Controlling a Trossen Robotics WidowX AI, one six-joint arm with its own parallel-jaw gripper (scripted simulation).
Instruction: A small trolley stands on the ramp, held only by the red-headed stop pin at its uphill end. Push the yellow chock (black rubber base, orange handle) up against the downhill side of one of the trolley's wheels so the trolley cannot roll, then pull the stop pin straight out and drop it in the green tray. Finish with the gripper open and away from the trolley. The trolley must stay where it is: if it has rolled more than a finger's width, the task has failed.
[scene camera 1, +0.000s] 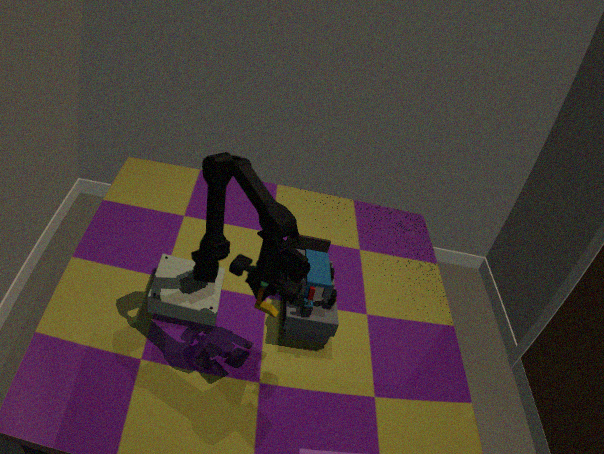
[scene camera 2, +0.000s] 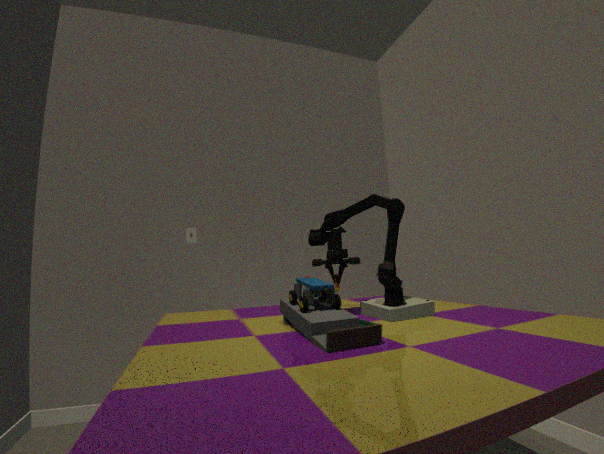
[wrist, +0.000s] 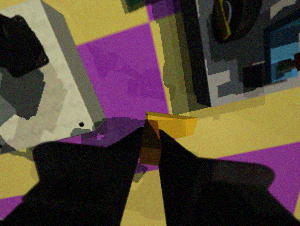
gripper: holds a yellow chock (wrist: 177, 126)
